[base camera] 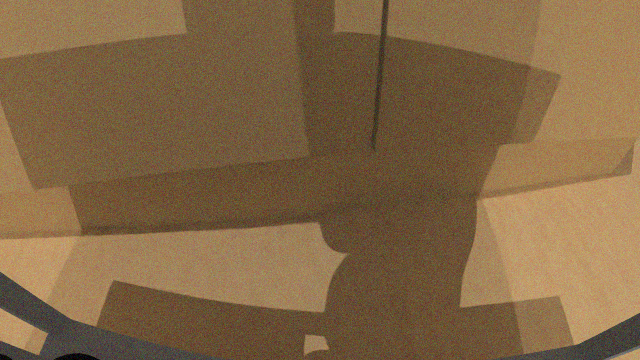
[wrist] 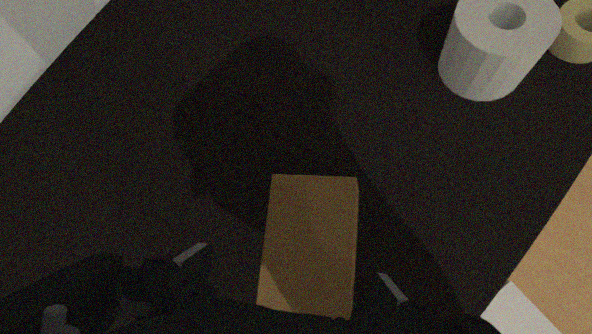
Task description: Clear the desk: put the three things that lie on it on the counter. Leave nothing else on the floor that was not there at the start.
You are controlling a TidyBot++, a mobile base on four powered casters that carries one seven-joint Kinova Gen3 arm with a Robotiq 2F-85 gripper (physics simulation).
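Places are measured from the arm's base along level axes (x ahead, y left, z up), in millimetres.
Pixels of known places: gripper, between the fingertips: [wrist: 289,276].
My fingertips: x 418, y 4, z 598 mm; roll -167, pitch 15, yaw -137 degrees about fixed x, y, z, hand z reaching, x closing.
Ahead of a thing's pixels: the offset from my fingertips to its top centre. "*": to the spot under its first point. Level surfaces: height alone.
A plain brown box {dx +14, dy -15, dz -34 mm} [wrist: 312,240] sits on the dark counter top {dz -84 mm} [wrist: 100,175] in the wrist view, at the lower middle. My gripper [wrist: 289,276] is open, with one pale fingertip on each side of the box and a gap to it on both sides. A white cylinder with a hole in its top {* dx +29, dy -190, dz -38 mm} [wrist: 480,65] stands at the upper right. A pale yellow cylinder with a hole {* dx -4, dy -277, dz -65 mm} [wrist: 575,45] stands beside it, cut off by the view's edge. The gripper does not show in the base view.
In the base view a wood-coloured cabinet front {* dx -73, dy -94, dz -785 mm} [base camera: 435,100] with a dark vertical gap rises close ahead from the floor {dz -994 mm} [base camera: 565,240]. In the wrist view the counter's edge runs along the right, with light brown floor [wrist: 560,250] and a white piece [wrist: 520,310] beyond.
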